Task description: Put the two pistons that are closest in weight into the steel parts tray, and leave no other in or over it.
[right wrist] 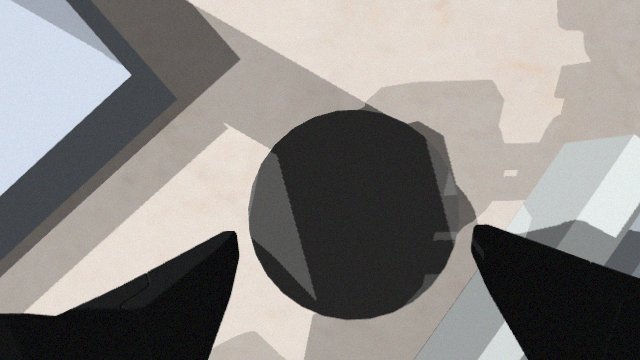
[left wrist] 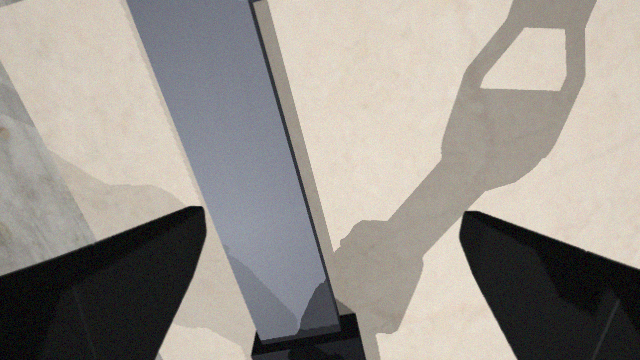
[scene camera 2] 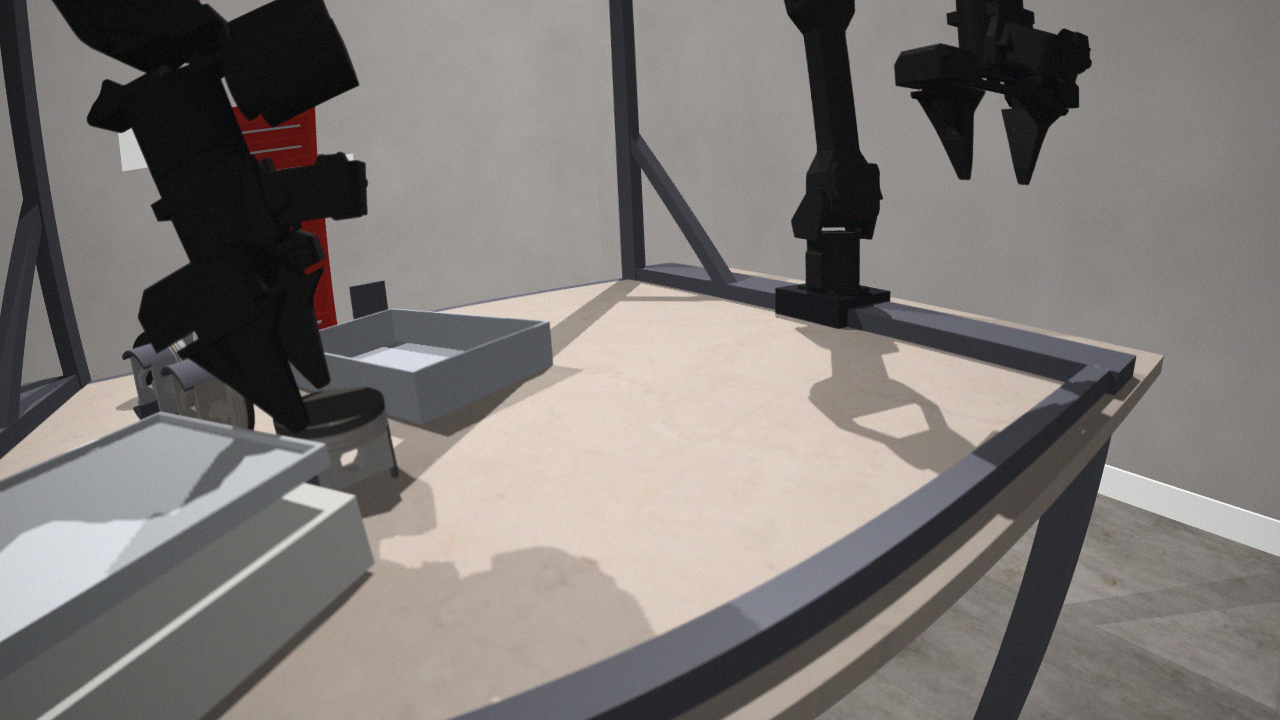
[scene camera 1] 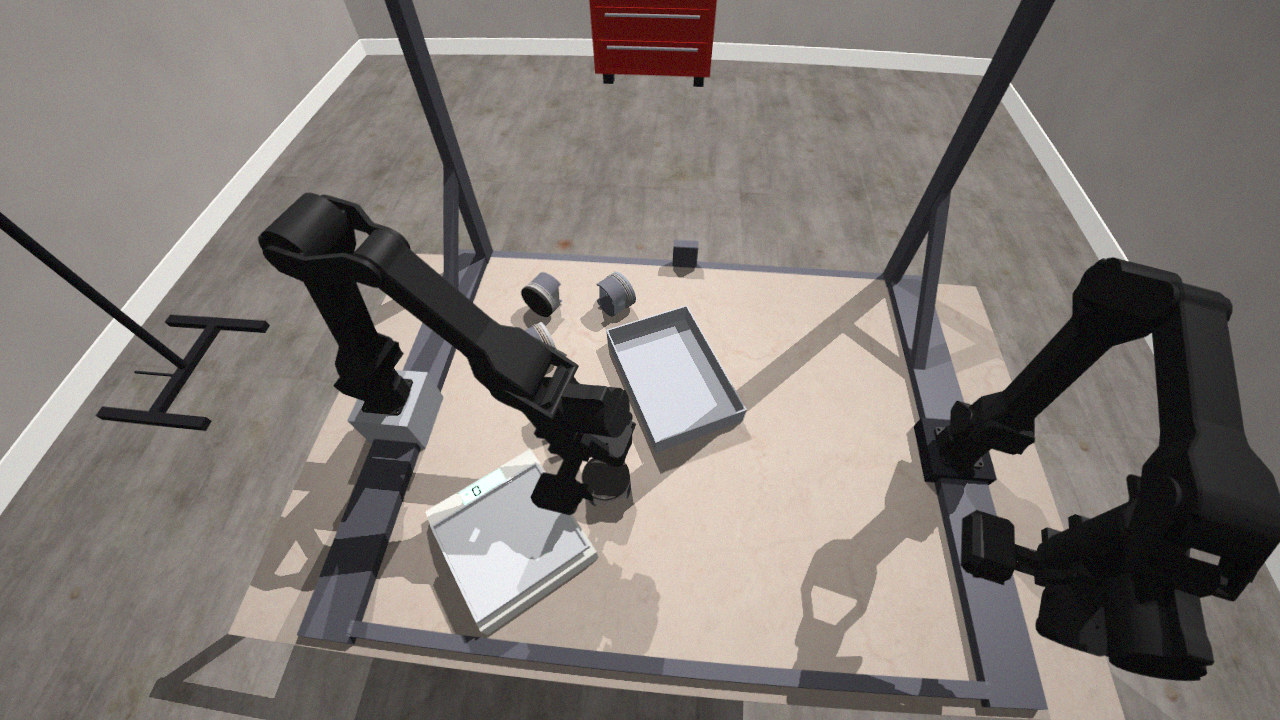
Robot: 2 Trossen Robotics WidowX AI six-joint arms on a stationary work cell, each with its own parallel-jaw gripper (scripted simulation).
I see my left gripper, my right gripper, a steel parts tray and a scale.
My left gripper shows as well in the left wrist view and in scene camera 1. My right gripper is seen too in the right wrist view and in scene camera 1.
